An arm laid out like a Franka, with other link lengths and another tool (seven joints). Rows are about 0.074 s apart.
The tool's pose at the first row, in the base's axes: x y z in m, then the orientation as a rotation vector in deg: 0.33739, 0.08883, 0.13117, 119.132, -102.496, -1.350
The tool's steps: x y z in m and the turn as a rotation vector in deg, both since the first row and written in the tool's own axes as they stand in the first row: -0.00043, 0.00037, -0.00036, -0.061, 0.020, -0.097; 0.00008, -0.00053, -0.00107, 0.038, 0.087, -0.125; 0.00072, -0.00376, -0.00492, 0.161, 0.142, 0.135; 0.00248, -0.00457, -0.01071, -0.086, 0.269, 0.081; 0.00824, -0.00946, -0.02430, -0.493, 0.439, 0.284; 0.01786, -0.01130, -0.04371, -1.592, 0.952, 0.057
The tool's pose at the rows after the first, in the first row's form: 0.33706, 0.08930, 0.13151, 119.170, -102.361, -1.410; 0.33819, 0.08911, 0.13201, 119.241, -102.330, -1.260; 0.34239, 0.08993, 0.13473, 119.073, -102.612, -1.021; 0.34501, 0.08998, 0.14024, 118.907, -102.391, -1.124; 0.35430, 0.08885, 0.15266, 118.384, -102.350, -1.252; 0.36296, 0.08537, 0.17230, 117.650, -101.410, -1.754
